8 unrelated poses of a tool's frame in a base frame.
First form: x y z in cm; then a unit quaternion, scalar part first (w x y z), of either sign.
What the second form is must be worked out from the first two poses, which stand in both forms.
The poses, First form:
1: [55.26 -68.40 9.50 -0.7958 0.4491 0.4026 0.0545]
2: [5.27 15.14 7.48 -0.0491 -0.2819 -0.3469 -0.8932]
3: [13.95 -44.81 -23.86 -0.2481 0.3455 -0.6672 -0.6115]
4: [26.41 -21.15 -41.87 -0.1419 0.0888 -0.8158 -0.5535]
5: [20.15 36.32 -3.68 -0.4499 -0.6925 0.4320 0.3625]
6: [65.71 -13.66 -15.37 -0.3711 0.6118 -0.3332 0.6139]
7: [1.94 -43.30 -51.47 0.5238 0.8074 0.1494 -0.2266]
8: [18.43 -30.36 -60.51 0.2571 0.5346 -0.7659 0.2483]
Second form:
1: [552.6 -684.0 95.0 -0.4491 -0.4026 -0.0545 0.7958]
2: [52.7 151.4 74.8 0.2819 0.3469 0.8932 0.0491]
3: [139.5 -448.1 -238.6 -0.3455 0.6672 0.6115 0.2481]
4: [264.1 -211.5 -418.7 -0.0888 0.8158 0.5535 0.1419]
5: [201.5 363.2 -36.8 0.6925 -0.4320 -0.3625 0.4499]
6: [657.1 -136.6 -153.7 -0.6118 0.3332 -0.6139 0.3711]
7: [19.4 -433.0 -514.7 0.8074 0.1494 -0.2266 0.5238]
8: [184.3 -303.6 -605.1 0.5346 -0.7659 0.2483 0.2571]
